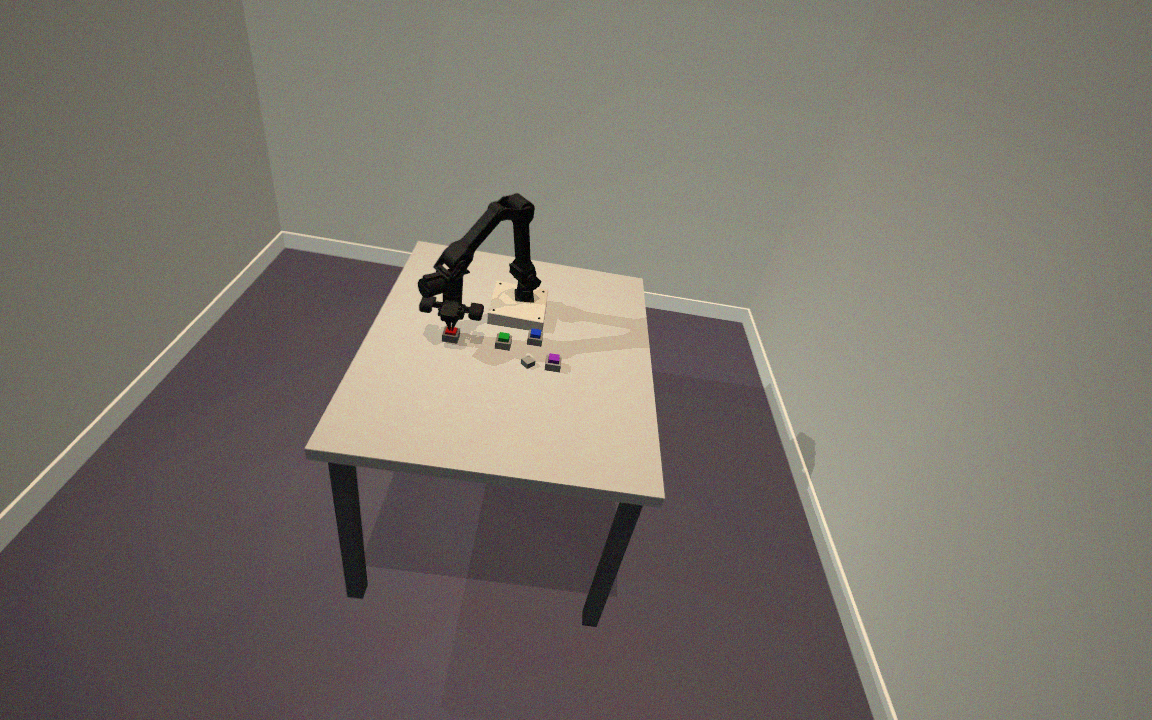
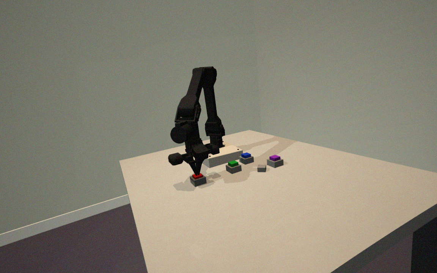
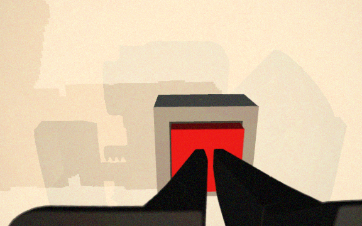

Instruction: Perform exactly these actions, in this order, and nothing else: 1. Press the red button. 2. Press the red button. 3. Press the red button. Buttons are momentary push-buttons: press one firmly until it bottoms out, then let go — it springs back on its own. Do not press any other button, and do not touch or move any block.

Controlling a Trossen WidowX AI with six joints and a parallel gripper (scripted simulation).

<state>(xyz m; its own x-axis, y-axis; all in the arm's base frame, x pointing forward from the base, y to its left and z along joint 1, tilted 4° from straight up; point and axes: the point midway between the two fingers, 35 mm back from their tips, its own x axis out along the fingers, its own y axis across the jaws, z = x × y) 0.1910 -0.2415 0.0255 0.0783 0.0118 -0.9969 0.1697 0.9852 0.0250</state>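
My gripper tip is 1 cm above the red button. From my gripper tip the other things lie so: blue button 27 cm to the left, 1 cm behind; then green button 16 cm to the left, 2 cm ahead; then small grey block 24 cm to the left, 11 cm ahead, 2 cm below.
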